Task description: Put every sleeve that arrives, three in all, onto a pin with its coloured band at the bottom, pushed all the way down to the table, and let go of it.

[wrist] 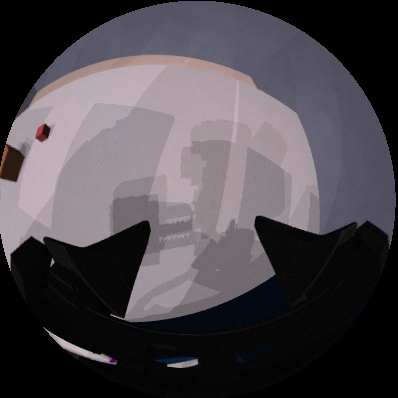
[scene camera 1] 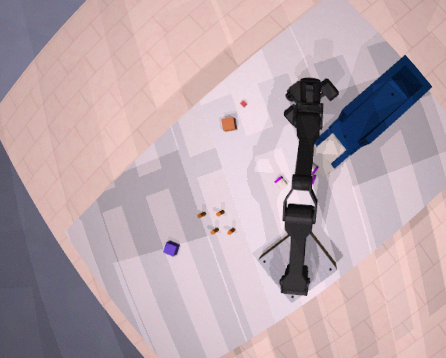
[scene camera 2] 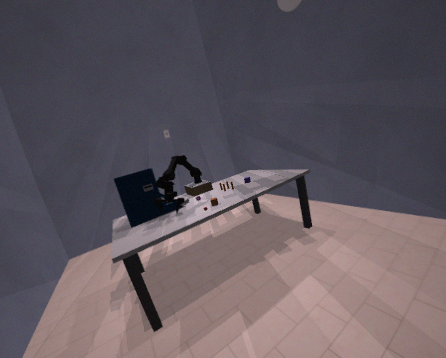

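Four slim orange-brown pins point(scene camera 1: 214, 231) point(scene camera 2: 228, 185) stand on the table in a small group, with no sleeve on any of them. A pale sleeve with a magenta band point(scene camera 1: 279, 179) lies left of the arm in scene camera 1. Two more magenta bands point(scene camera 1: 315, 169) point(scene camera 1: 313, 179) show at the arm's right edge; their sleeves are partly hidden by the arm. A small magenta band point(wrist: 113, 361) shows low in the wrist view. My gripper point(wrist: 202, 224) point(scene camera 1: 310, 95) is open and empty above the table, beyond the sleeves and far from the pins.
A blue chute point(scene camera 1: 367, 117) point(scene camera 2: 135, 200) stands right of the arm, with a pale patch point(scene camera 1: 329, 150) at its mouth. An orange cube point(scene camera 1: 229, 124) point(scene camera 2: 214, 201) point(wrist: 11, 164), a small red cube point(scene camera 1: 243, 104) point(scene camera 2: 205, 208) point(wrist: 42, 132) and a purple cube point(scene camera 1: 171, 248) point(scene camera 2: 247, 179) rest on the table.
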